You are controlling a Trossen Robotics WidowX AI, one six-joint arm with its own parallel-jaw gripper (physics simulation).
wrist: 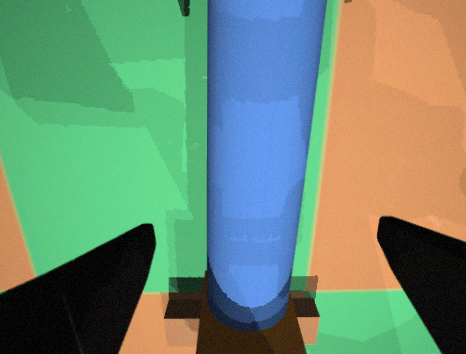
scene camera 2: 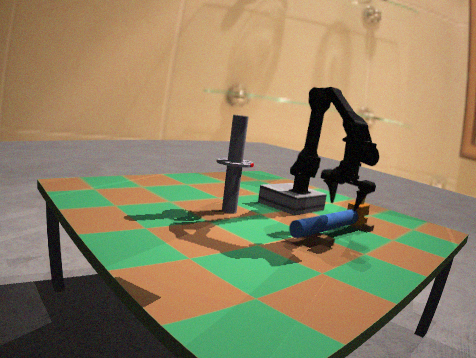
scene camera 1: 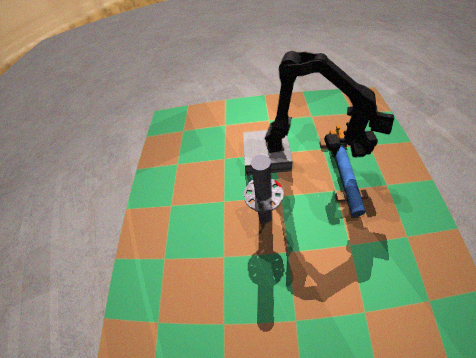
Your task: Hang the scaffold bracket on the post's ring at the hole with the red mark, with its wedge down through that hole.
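The scaffold bracket lies on its side: its blue tube (scene camera 1: 348, 180) (scene camera 2: 325, 222) (wrist: 260, 150) runs toward the front, and its orange head (scene camera 1: 338, 132) (scene camera 2: 364, 215) (wrist: 250, 345) is at the rear end, shadowed in the wrist view. The wedge is hard to make out. My gripper (scene camera 1: 348, 143) (scene camera 2: 345, 204) (wrist: 265, 230) is open and empty, pointing down, with its fingers on either side above the tube's head end. The grey post (scene camera 1: 262, 182) (scene camera 2: 238, 140) stands upright and carries a holed ring (scene camera 1: 248, 195) (scene camera 2: 222, 161). The red mark (scene camera 1: 278, 183) (scene camera 2: 252, 165) is on the ring's side toward the bracket.
Low brown supports (scene camera 1: 340, 197) (wrist: 182, 330) lie under the bracket. The arm's grey base block (scene camera 1: 254, 145) (scene camera 2: 270, 195) stands behind the post, to the left of the bracket in scene camera 1. All stand on a green and orange checkered table (scene camera 1: 195, 230) (scene camera 2: 225, 275).
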